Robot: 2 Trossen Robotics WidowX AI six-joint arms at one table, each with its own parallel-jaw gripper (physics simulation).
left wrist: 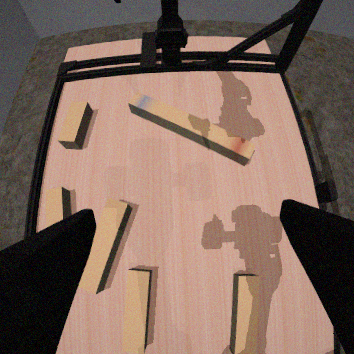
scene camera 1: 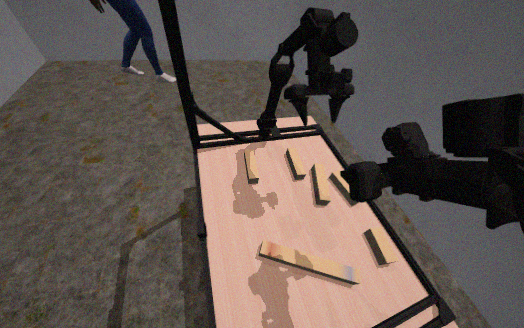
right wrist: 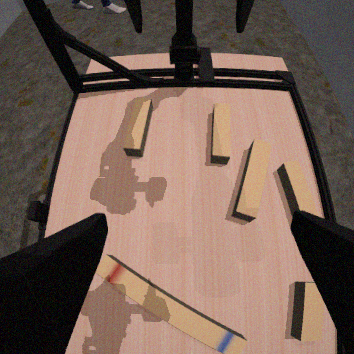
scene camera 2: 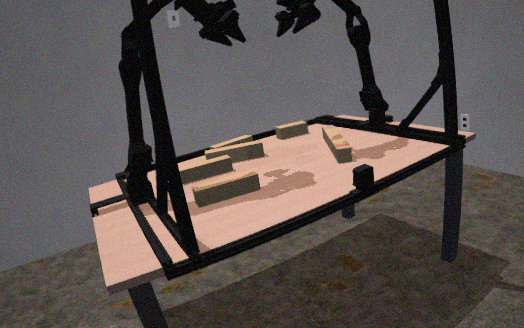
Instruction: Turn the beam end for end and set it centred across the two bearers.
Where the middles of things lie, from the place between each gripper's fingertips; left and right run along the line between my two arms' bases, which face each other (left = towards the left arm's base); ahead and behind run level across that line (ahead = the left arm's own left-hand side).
Scene:
My right gripper is now 38 cm above the beam [scene camera 1: 269,250], 11 cm to the left of it and 4 cm past it.
The beam is 4 cm behind my left hand, 28 cm to the right of it and 37 cm below it.

